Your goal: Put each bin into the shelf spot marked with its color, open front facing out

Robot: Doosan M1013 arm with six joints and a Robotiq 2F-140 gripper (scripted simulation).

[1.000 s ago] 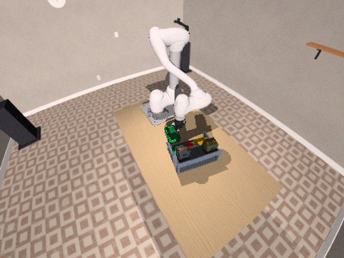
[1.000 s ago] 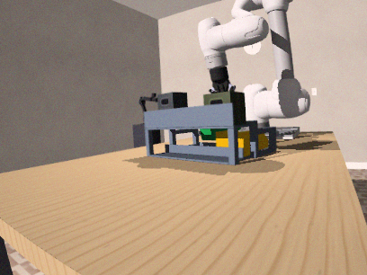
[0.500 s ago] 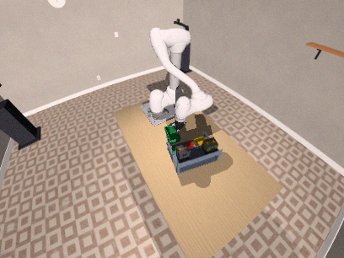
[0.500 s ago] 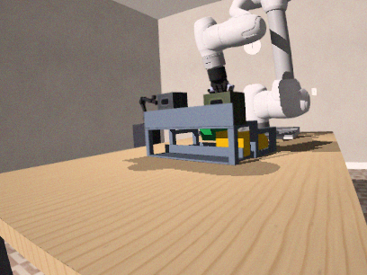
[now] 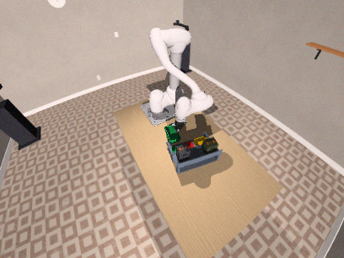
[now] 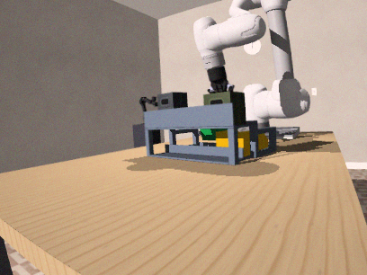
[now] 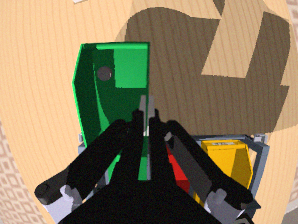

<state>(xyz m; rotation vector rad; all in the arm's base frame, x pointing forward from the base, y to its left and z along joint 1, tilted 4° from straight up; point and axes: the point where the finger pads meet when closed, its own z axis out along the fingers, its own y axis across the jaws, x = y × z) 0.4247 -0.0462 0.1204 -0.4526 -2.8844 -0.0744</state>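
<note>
My hand is 30 mm past the green bin, 40 mm to the left of it and 40 mm above it. Also, from my hand: dark box 230 mm ahead, 130 mm to the right, 40 mm above; then yellow bin 220 mm ahead, 120 mm to the left, 80 mm below.
</note>
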